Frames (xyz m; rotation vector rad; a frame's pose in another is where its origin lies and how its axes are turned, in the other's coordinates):
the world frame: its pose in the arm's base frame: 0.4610 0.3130 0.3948 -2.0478 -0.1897 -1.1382
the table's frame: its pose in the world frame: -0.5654 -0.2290 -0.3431 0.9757 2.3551 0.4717
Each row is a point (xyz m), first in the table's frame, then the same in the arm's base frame.
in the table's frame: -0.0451 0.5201 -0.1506
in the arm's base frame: 0.3243 0.3772 0.0672
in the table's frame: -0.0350 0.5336 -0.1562
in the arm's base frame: 0.3356 0.3720 0.0545
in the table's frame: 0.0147 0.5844 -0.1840
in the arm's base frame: 0.3759 0.3503 -0.0066
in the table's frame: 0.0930 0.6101 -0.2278
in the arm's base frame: 0.3871 0.3293 -0.0968
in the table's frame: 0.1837 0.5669 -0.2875
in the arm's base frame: 0.3308 0.3296 -0.1992
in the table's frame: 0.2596 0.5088 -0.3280
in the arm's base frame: 0.2614 0.3280 -0.2764
